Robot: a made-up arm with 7 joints. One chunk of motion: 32 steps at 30 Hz.
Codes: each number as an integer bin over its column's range. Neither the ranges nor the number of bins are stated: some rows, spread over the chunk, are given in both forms.
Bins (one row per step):
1: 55 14 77 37 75 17 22
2: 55 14 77 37 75 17 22
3: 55 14 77 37 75 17 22
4: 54 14 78 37 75 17 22
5: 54 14 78 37 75 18 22
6: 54 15 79 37 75 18 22
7: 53 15 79 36 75 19 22
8: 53 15 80 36 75 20 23
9: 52 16 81 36 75 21 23
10: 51 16 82 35 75 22 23
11: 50 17 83 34 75 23 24
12: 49 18 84 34 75 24 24
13: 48 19 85 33 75 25 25
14: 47 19 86 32 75 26 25
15: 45 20 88 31 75 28 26
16: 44 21 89 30 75 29 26
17: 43 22 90 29 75 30 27
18: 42 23 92 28 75 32 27
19: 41 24 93 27 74 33 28
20: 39 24 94 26 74 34 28
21: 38 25 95 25 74 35 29
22: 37 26 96 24 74 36 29
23: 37 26 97 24 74 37 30
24: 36 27 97 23 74 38 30
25: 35 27 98 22 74 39 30
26: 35 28 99 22 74 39 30
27: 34 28 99 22 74 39 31
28: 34 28 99 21 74 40 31
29: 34 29 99 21 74 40 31
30: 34 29 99 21 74 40 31
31: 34 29 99 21 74 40 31
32: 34 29 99 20 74 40 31
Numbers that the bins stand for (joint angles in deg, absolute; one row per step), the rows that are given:
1: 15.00 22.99 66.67 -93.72 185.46 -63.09 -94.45
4: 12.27 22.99 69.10 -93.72 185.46 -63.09 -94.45
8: 9.55 24.84 73.95 -95.24 185.46 -56.57 -91.02
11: 1.36 28.53 81.22 -98.29 185.46 -50.06 -87.58
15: -12.27 34.07 93.34 -102.85 185.46 -39.20 -80.71
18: -20.45 39.61 103.04 -107.41 185.46 -30.51 -77.28
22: -34.09 45.16 112.74 -113.50 178.19 -21.82 -70.41
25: -39.55 47.00 117.59 -116.54 178.19 -15.31 -66.97
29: -42.27 50.70 120.01 -118.06 178.19 -13.13 -63.54
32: -42.27 50.70 120.01 -119.58 178.19 -13.13 -63.54
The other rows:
2: 15.00 22.99 66.67 -93.72 185.46 -63.09 -94.45
3: 15.00 22.99 66.67 -93.72 185.46 -63.09 -94.45
5: 12.27 22.99 69.10 -93.72 185.46 -60.92 -94.45
6: 12.27 24.84 71.52 -93.72 185.46 -60.92 -94.45
7: 9.55 24.84 71.52 -95.24 185.46 -58.74 -94.45
9: 6.82 26.68 76.37 -95.24 185.46 -54.40 -91.02
10: 4.09 26.68 78.79 -96.76 185.46 -52.23 -91.02
12: -1.36 30.38 83.64 -98.29 185.46 -47.88 -87.58
13: -4.09 32.23 86.07 -99.81 185.46 -45.71 -84.15
14: -6.82 32.23 88.49 -101.33 185.46 -43.54 -84.15
16: -15.00 35.92 95.77 -104.37 185.46 -37.02 -80.71
17: -17.73 37.77 98.19 -105.89 185.46 -34.85 -77.28
19: -23.18 41.46 105.46 -108.93 178.19 -28.34 -73.84
20: -28.64 41.46 107.89 -110.45 178.19 -26.16 -73.84
21: -31.36 43.31 110.31 -111.97 178.19 -23.99 -70.41
23: -34.09 45.16 115.16 -113.50 178.19 -19.65 -66.97
24: -36.82 47.00 115.16 -115.02 178.19 -17.48 -66.97
26: -39.55 48.85 120.01 -116.54 178.19 -15.31 -66.97
27: -42.27 48.85 120.01 -116.54 178.19 -15.31 -63.54
28: -42.27 48.85 120.01 -118.06 178.19 -13.13 -63.54
30: -42.27 50.70 120.01 -118.06 178.19 -13.13 -63.54
31: -42.27 50.70 120.01 -118.06 178.19 -13.13 -63.54

